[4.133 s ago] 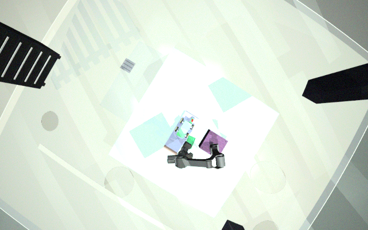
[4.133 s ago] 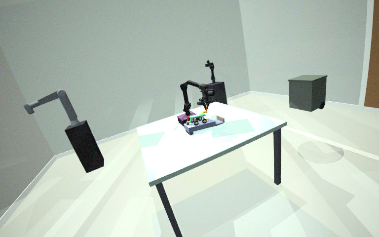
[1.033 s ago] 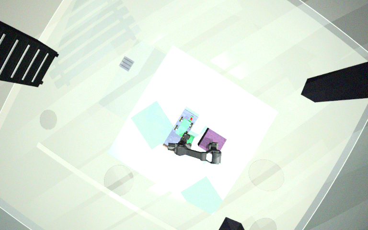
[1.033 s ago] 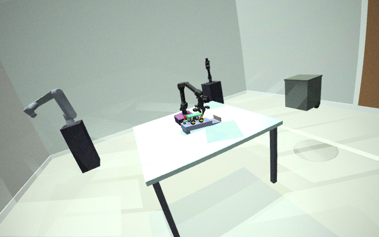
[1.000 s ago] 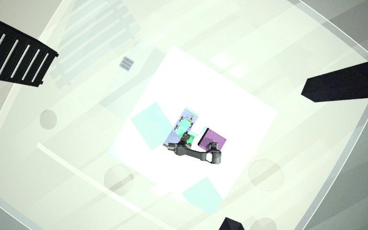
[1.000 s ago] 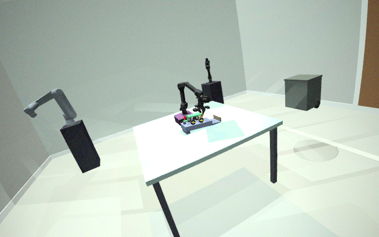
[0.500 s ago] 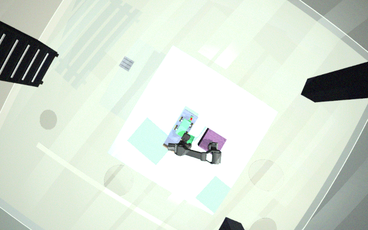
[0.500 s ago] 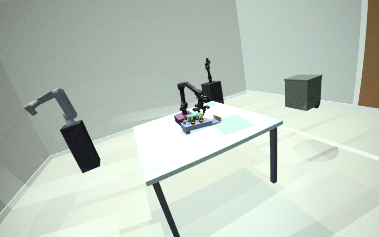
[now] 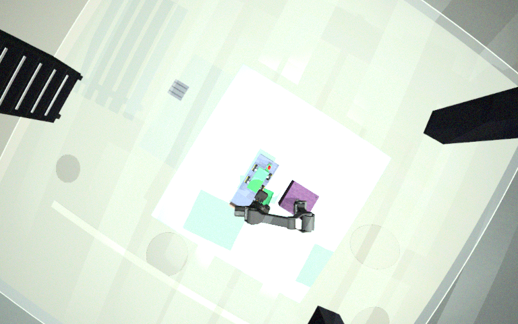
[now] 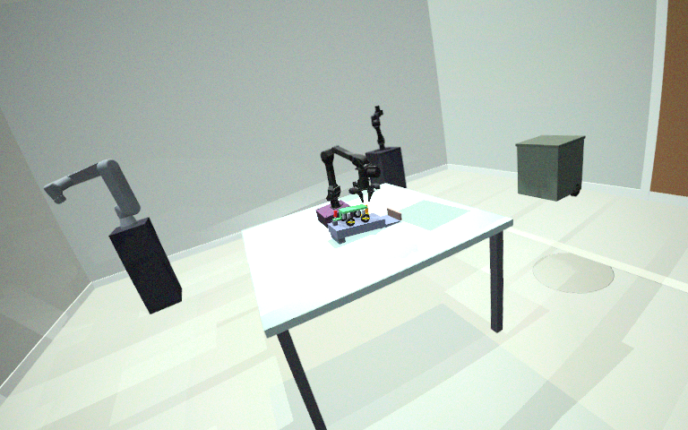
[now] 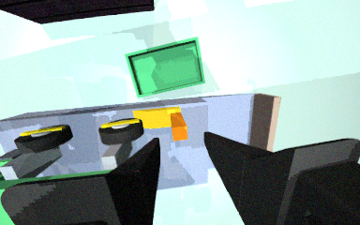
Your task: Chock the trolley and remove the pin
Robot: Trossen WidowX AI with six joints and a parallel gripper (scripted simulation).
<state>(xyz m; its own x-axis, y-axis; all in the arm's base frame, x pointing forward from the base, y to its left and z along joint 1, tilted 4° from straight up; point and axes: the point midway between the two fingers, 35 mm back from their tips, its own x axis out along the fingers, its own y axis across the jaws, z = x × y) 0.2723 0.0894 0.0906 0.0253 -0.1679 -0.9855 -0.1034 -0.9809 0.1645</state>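
Right now my gripper tip is 2 cm short of the red-headed stop pin, 23 cm to the left of it and 1 cm above it. Round my gripper tip: yellow chock: 3 cm to the right, 6 cm below; then trolley: 5 cm ahead, 13 cm to the right, 3 cm below; then ramp: 5 cm ahead, 12 cm to the right, 9 cm below.
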